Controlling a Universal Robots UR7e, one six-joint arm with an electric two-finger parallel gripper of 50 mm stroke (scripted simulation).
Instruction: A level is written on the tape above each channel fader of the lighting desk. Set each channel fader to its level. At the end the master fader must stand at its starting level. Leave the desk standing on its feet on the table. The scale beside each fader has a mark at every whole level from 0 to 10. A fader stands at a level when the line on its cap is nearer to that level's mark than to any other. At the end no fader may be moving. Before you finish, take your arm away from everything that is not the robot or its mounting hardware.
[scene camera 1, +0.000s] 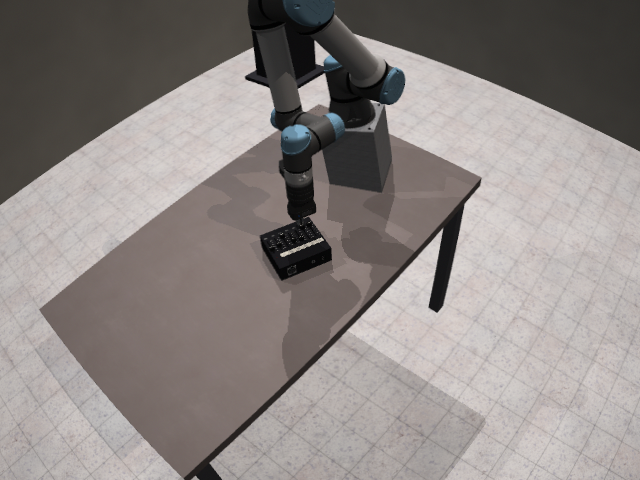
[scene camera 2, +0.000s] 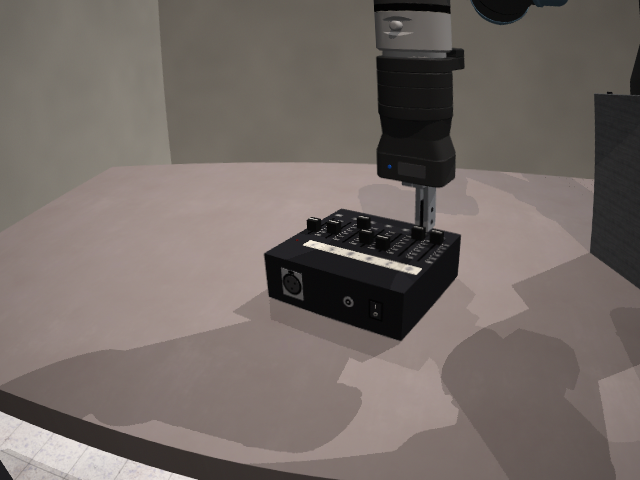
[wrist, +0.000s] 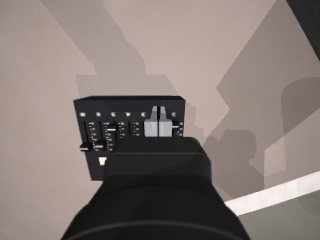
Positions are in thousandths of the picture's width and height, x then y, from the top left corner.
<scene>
my gripper: scene camera 1 468, 466; scene camera 2 665, 474; wrist 495, 477
</scene>
